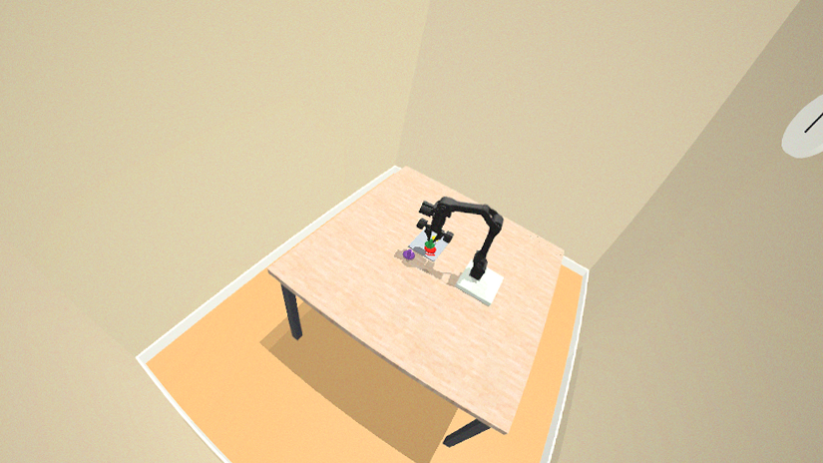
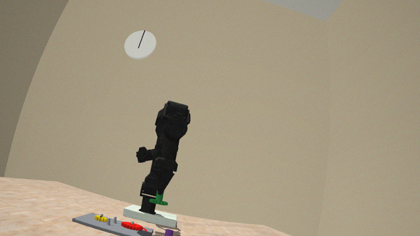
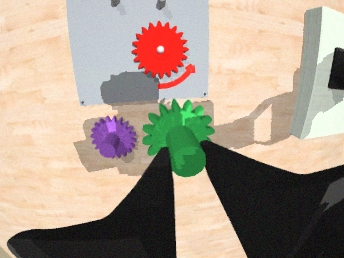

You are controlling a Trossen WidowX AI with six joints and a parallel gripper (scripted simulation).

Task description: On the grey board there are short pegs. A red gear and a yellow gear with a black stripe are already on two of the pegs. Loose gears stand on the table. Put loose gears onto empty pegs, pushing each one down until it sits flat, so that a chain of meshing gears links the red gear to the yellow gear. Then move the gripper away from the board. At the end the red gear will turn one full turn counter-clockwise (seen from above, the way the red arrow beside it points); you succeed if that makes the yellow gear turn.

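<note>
Right now my gripper tip is 3 cm short of the yellow gear, 16 cm to the left of it and 11 cm above it. From my gripper tip the other things lie so: purple gear 8 cm ahead, 5 cm to the left, 11 cm below; then red gear 1 cm ahead, 6 cm to the right, 11 cm below; then green gear 1 cm below.
</note>
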